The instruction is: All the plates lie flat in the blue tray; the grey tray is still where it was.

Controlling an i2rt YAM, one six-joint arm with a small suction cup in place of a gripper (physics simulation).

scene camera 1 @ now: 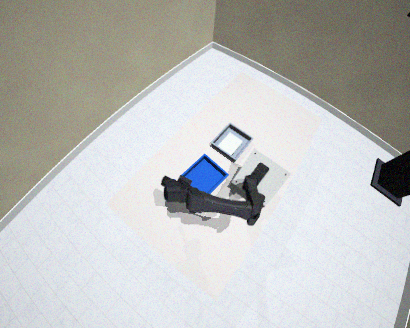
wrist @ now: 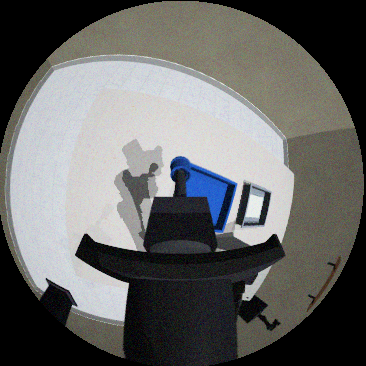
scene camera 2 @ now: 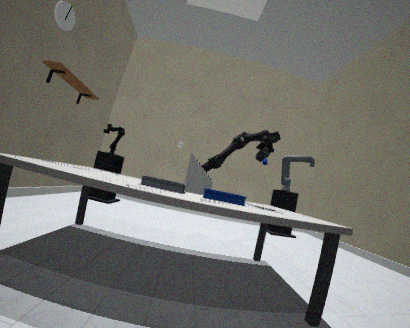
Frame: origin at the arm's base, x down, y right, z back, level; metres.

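Seen in the pictures: end effector, tool point: [wrist: 180,165] [scene camera 2: 264,163]; arm's base, origin of the base link: [scene camera 1: 255,178] [scene camera 2: 202,170].
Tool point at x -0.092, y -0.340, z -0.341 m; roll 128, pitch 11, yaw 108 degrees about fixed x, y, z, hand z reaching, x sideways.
Note:
Pixels of each thing's top centre, then the offset from my tool point to it.
- blue tray, middle of its top: [wrist: 208,201] [scene camera 2: 223,192] [scene camera 1: 204,175] dx +0.217, dy +0.199, dz +0.064 m
- grey tray, middle of its top: [scene camera 2: 165,180] [wrist: 258,207] [scene camera 1: 232,140] dx +0.217, dy +0.553, dz +0.055 m
- pale square plate, middle of its top: [wrist: 253,206] [scene camera 1: 230,143] dx +0.240, dy +0.529, dz +0.054 m
The blue tray [scene camera 1: 205,174] [scene camera 2: 224,197] [wrist: 207,192] stands on the table; the part of its floor that shows is bare blue, and the arm covers one corner in scene camera 1. The grey tray [scene camera 1: 221,153] [scene camera 2: 162,184] [wrist: 243,205] stands beside it. A pale square plate [scene camera 1: 231,142] [wrist: 254,203] lies flat in the grey tray; whether more lie under it I cannot tell. My gripper, a blue suction cup [scene camera 2: 265,161] [wrist: 180,166], is open and carries nothing. It hangs high above the table, near the blue tray's outer side, and is hidden under the arm in scene camera 1.
A pale mounting plate [scene camera 1: 272,172] lies under the arm's base, close to both trays. A grey upright panel [scene camera 2: 196,175] shows behind the trays. A small black arm [scene camera 2: 116,136] and a grey arm [scene camera 2: 285,170] stand on black pedestals beyond the table.

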